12 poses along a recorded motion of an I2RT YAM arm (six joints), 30 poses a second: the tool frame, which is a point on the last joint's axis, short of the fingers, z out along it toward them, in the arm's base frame.
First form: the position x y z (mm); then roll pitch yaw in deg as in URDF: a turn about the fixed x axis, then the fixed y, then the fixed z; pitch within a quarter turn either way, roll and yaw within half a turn.
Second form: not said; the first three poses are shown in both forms.
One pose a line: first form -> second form
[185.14, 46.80, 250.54, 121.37, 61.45, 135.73] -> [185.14, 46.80, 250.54, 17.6, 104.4, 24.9]
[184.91, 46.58, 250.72, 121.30, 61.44, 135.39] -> [184.91, 46.58, 250.72, 17.3, 104.4, 24.9]
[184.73, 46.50, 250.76, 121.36, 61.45, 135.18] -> [184.73, 46.50, 250.76, 17.0, 104.4, 24.9]
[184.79, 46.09, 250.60, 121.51, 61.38, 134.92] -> [184.79, 46.09, 250.60, 16.6, 104.5, 24.9]
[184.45, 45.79, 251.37, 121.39, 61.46, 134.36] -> [184.45, 45.79, 251.37, 16.2, 104.4, 24.9]
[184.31, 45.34, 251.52, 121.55, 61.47, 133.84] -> [184.31, 45.34, 251.52, 15.5, 104.5, 24.9]
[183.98, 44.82, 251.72, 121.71, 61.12, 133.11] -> [183.98, 44.82, 251.72, 14.7, 104.7, 25.1]
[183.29, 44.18, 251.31, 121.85, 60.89, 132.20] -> [183.29, 44.18, 251.31, 13.7, 104.9, 25.3]
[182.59, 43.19, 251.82, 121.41, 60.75, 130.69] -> [182.59, 43.19, 251.82, 12.6, 104.8, 25.5]
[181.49, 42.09, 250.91, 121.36, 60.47, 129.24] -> [181.49, 42.09, 250.91, 11.3, 104.9, 25.8]
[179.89, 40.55, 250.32, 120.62, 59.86, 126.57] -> [179.89, 40.55, 250.32, 9.5, 104.8, 26.5]
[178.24, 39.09, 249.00, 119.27, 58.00, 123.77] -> [178.24, 39.09, 249.00, 8.3, 105.0, 28.6]
